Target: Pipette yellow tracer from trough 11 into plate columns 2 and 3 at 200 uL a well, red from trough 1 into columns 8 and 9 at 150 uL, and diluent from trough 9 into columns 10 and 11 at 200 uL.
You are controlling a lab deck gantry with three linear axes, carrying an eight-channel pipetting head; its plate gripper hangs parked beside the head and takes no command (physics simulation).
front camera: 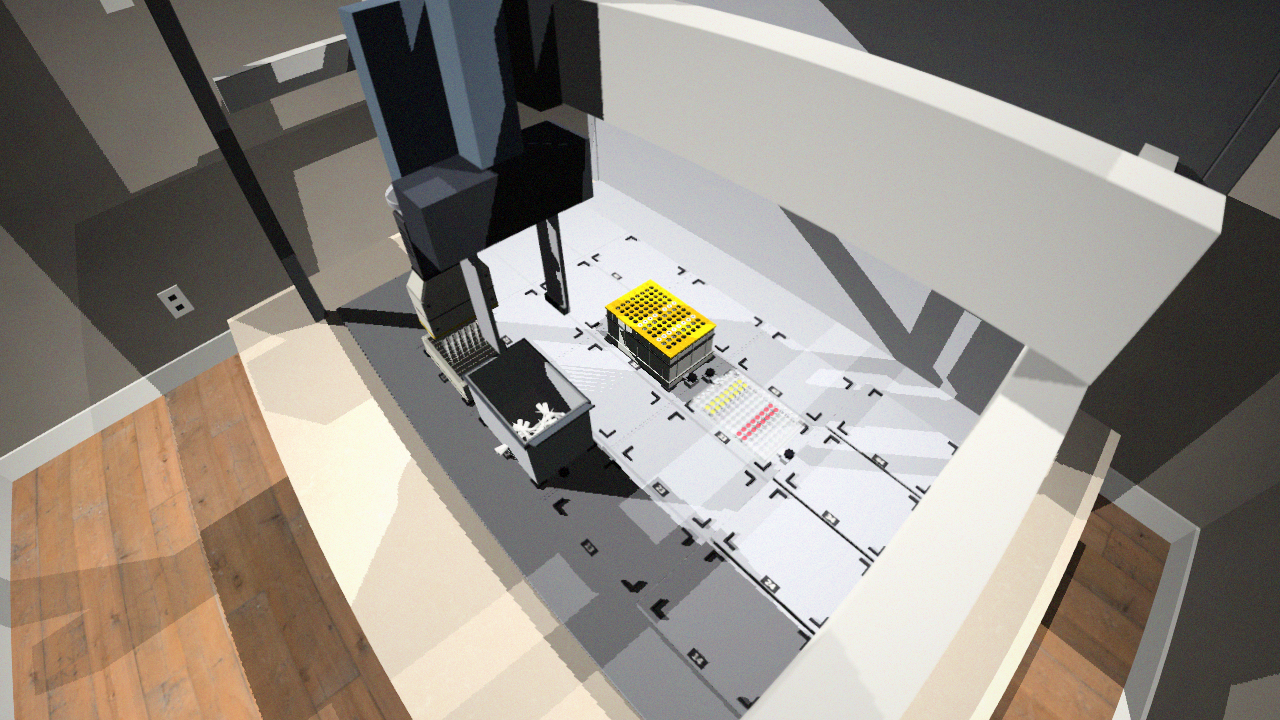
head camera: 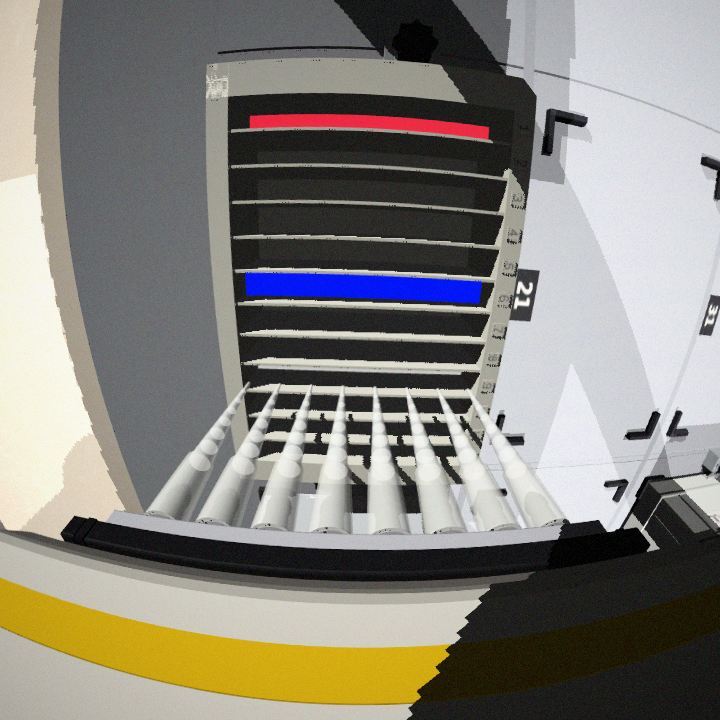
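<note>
The pipetting head (front camera: 447, 300) carries eight white tips (head camera: 359, 463) over the trough rack (front camera: 447, 374) (head camera: 322, 77). Their ends appear near trough 9; whether they touch liquid I cannot tell. Red liquid (head camera: 369, 125) lies in trough 1 and blue liquid (head camera: 362, 288) in trough 6. A thin pale strip (head camera: 362, 368) shows in trough 9. Trough 11 is partly hidden behind the tips and no yellow shows there. The clear plate (front camera: 741, 408) has two yellow columns (front camera: 725, 395) and two red columns (front camera: 757, 422). My plate gripper (front camera: 528, 329) hangs beside the head, its fingers apart with nothing seen held.
A waste bin (front camera: 562, 447) with loose white tips (front camera: 537, 420) stands beside the trough rack. A yellow-topped tip rack (front camera: 660, 317) stands between bin and back wall, next to the plate. A white gantry beam (front camera: 850, 152) spans above the deck.
</note>
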